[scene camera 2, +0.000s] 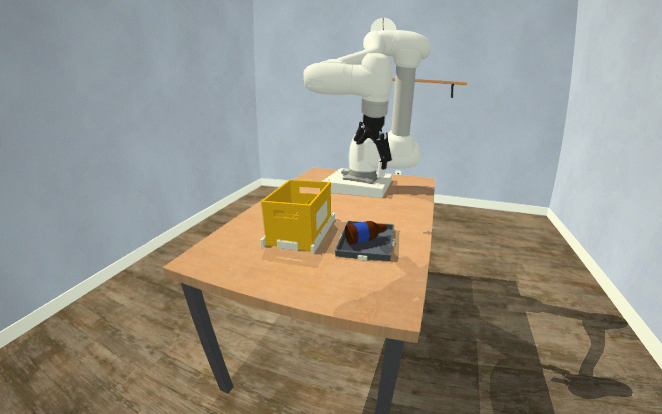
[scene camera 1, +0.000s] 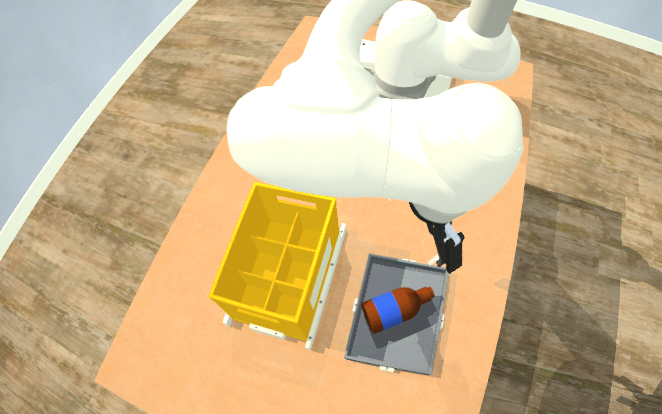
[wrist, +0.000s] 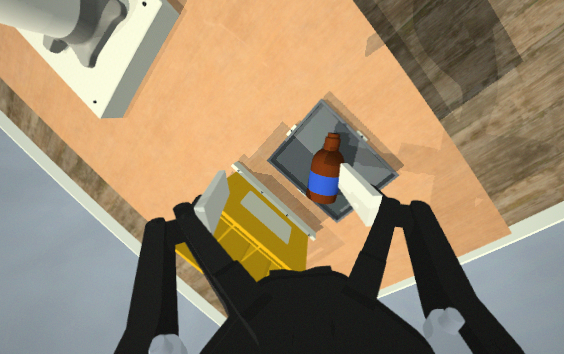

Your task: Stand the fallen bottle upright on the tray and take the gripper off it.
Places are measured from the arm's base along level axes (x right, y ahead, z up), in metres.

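Pixels of known places: gripper, fingertip midpoint: (scene camera 2: 370,168) (scene camera 1: 415,227) (wrist: 284,178); arm's base at its link origin: (scene camera 2: 362,178) (scene camera 1: 399,83) (wrist: 83,9).
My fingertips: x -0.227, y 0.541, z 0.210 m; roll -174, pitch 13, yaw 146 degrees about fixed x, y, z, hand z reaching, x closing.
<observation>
Ahead of a thing's pixels: the offset from my fingertips to its middle.
The brown bottle with a blue label {dx -0.023, dy +0.076, dz -0.220 m} (scene camera 1: 390,310) (scene camera 2: 361,232) (wrist: 324,182) lies on its side in the grey tray {dx -0.027, dy +0.087, dz -0.249 m} (scene camera 1: 405,350) (scene camera 2: 380,257) (wrist: 309,127). In scene camera 1 its neck points right and slightly back, and its base is near the tray's left wall. My gripper (scene camera 2: 372,152) (wrist: 284,178) is open and empty, tilted, and well above the table behind the tray. In the wrist view the bottle shows between the finger pads, close beside the right pad, which covers part of the tray. In scene camera 1 the arm hides most of the gripper.
A yellow crate with compartments {dx +0.247, dy +0.114, dz -0.174 m} (scene camera 1: 295,325) (scene camera 2: 287,230) (wrist: 295,255) stands left of the tray in the scene views, with white rails at its base. Small white brackets sit around the tray. The arm's white base plate (scene camera 2: 350,188) (wrist: 75,75) is at the table's back.
</observation>
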